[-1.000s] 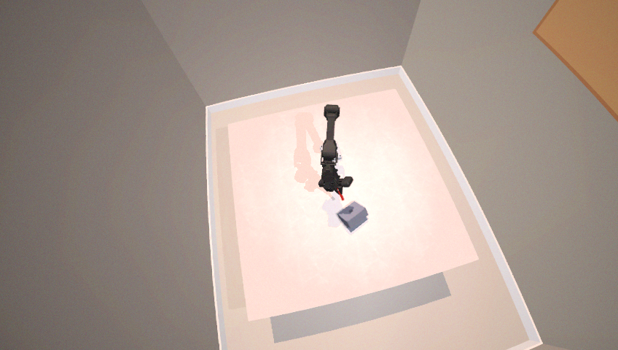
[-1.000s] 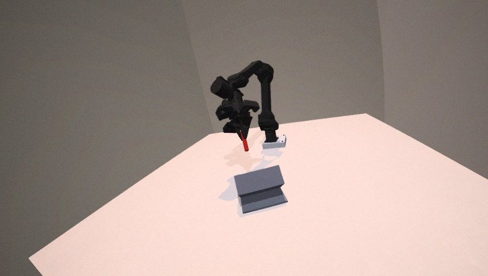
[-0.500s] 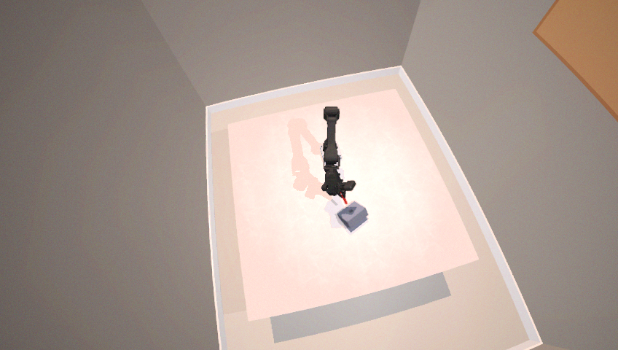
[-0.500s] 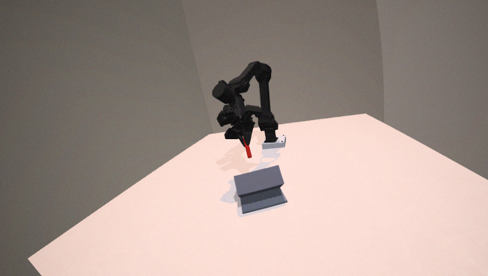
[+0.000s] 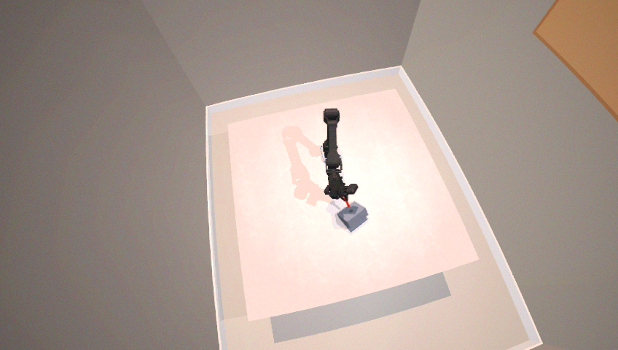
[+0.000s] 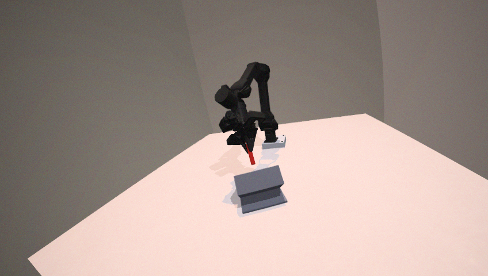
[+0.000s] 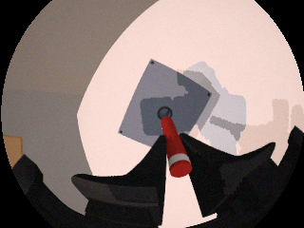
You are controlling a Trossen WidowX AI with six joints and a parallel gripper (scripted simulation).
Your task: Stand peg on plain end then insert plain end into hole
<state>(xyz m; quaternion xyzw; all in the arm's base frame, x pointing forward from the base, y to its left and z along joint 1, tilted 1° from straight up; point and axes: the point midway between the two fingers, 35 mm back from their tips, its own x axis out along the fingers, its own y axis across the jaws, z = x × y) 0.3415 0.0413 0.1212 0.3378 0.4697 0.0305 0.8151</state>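
Now: the grey sloped panel 8 cm below my gripper tip, 5 cm ahead of it and 4 cm to the left of it. Round my gripper tip: red peg 1 cm to the right, 1 cm behind, 1 cm above.
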